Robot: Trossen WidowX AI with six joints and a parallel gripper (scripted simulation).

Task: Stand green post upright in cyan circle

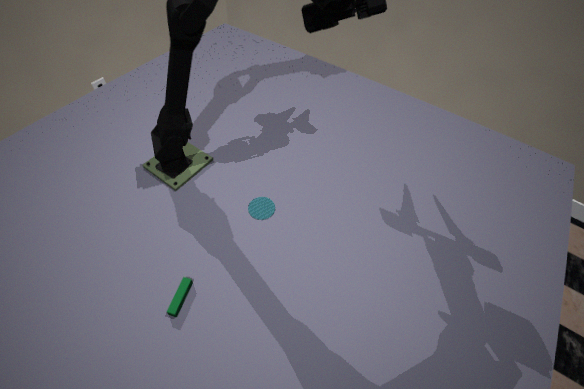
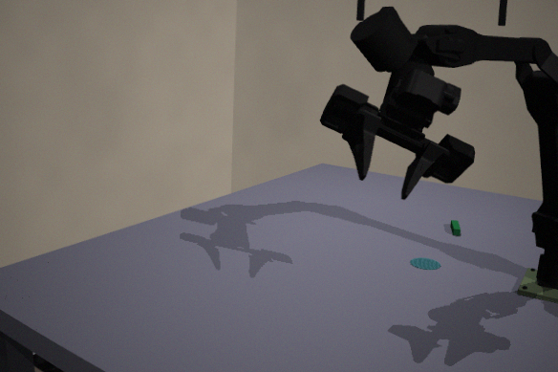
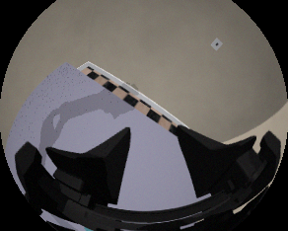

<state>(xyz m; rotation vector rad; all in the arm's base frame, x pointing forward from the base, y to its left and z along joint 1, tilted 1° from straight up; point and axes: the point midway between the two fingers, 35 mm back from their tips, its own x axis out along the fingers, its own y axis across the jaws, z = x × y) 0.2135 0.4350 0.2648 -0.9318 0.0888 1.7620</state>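
The green post is 65 cm to the right of my hand, 27 cm below it and 2 cm ahead of it. The rest, counted from my hand: cyan circle: 41 cm to the right, 28 cm below, 3 cm ahead.
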